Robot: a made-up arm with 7 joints.
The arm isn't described. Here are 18 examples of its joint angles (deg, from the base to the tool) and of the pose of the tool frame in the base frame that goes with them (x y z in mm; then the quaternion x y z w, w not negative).
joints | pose
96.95 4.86 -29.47 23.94 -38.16 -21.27 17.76 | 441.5 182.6 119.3 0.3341 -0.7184 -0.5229 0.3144
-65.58 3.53 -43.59 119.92 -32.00 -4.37 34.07 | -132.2 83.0 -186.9 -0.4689 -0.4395 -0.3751 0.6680
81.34 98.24 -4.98 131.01 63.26 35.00 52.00 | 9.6 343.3 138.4 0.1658 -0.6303 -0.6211 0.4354
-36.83 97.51 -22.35 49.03 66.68 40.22 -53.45 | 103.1 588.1 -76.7 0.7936 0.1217 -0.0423 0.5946
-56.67 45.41 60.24 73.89 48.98 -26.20 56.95 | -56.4 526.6 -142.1 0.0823 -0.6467 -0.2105 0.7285
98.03 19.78 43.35 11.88 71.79 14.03 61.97 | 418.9 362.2 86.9 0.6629 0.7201 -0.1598 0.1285
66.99 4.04 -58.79 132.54 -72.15 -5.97 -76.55 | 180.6 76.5 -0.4 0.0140 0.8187 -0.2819 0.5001
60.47 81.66 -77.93 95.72 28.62 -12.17 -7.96 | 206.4 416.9 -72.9 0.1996 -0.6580 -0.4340 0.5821
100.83 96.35 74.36 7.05 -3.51 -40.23 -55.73 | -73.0 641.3 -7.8 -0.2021 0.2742 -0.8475 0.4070
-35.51 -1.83 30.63 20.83 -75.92 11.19 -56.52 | -218.9 199.8 -403.7 0.4593 0.0379 -0.4699 0.7529
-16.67 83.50 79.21 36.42 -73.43 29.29 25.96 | 36.2 621.4 49.5 0.7205 0.0961 0.1052 0.6786
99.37 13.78 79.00 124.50 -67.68 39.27 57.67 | 131.6 368.2 51.0 0.1778 -0.7598 0.5461 0.3048
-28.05 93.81 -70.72 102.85 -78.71 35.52 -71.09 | -19.6 433.8 -162.8 -0.2441 0.5965 0.7637 0.0381
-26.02 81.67 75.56 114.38 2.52 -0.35 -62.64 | 94.8 409.4 99.0 -0.5883 0.7835 -0.0932 0.1769
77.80 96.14 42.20 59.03 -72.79 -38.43 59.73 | -117.8 545.2 145.0 0.7753 -0.1753 -0.1306 0.5926
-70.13 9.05 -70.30 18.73 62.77 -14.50 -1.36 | -426.1 198.0 -175.2 -0.0888 0.4108 -0.0085 0.9074
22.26 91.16 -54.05 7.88 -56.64 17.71 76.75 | 17.9 646.6 -4.6 0.2075 0.6867 -0.0265 0.6962
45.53 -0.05 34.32 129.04 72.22 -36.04 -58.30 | 202.0 261.4 -32.9 0.4570 0.5555 -0.6759 0.1607
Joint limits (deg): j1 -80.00..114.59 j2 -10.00..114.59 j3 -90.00..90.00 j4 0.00..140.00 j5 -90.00..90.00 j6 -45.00..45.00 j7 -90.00..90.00
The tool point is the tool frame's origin. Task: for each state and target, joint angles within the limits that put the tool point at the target. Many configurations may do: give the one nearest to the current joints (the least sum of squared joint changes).
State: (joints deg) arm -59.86 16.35 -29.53 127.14 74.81 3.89 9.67
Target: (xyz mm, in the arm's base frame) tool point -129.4 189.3 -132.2
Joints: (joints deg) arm -77.79 26.16 -30.76 139.89 74.81 3.89 9.67
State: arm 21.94 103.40 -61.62 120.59 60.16 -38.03 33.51
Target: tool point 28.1 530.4 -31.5
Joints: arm 29.88 114.59 -87.29 84.54 60.16 -38.03 33.51
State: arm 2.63 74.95 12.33 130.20 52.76 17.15 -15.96
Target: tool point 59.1 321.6 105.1
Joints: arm 25.06 91.42 34.21 139.88 52.76 17.15 -15.96
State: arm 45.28 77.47 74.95 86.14 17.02 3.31 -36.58
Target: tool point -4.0 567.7 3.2
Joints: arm 51.34 64.20 90.00 70.00 17.02 3.31 -36.58
